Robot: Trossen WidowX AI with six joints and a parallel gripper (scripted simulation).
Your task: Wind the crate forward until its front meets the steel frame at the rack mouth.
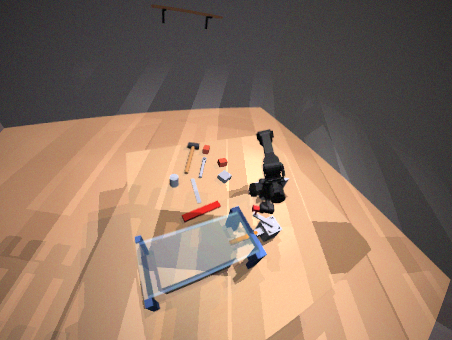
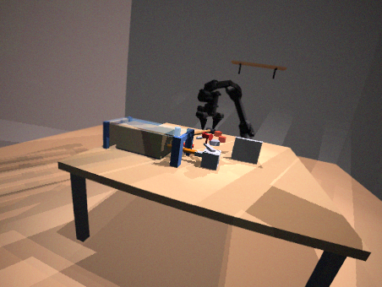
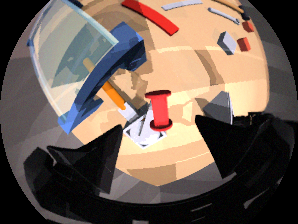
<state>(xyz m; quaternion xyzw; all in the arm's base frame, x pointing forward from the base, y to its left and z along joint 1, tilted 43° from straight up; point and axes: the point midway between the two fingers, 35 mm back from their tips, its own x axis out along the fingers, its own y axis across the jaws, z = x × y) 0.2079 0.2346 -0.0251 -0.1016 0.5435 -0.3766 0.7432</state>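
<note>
The red grip is 6 cm below my gripper tip. Also, from my gripper tip: blue frame (9 cm ahead, 9 cm to the left, 8 cm below); then grey winch (8 cm behind, 7 cm to the left, 16 cm below); then winch handle (3 cm behind, 3 cm to the left, 9 cm below).
</note>
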